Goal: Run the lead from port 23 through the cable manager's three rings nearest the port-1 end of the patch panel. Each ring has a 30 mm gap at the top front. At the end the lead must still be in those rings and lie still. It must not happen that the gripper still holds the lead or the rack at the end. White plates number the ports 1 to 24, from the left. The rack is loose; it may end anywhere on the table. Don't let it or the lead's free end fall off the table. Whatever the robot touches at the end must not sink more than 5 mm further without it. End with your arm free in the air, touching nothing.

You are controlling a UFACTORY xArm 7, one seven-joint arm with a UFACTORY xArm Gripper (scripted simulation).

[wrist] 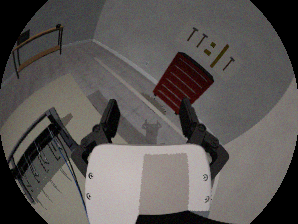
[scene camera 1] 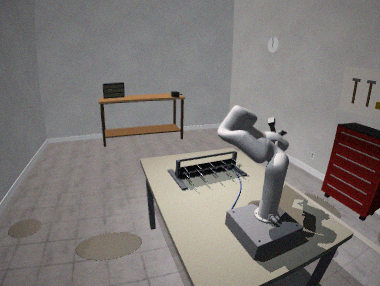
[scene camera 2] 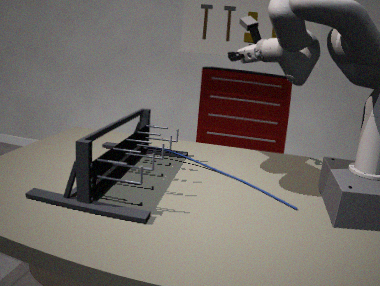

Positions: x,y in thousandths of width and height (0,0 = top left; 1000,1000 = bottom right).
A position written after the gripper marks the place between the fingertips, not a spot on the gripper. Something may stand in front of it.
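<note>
The gripper (wrist: 502,471) is visible, and so is a rack (scene camera 2: 238,652), which scene camera 1 (scene camera 1: 536,593) shows too.
</note>
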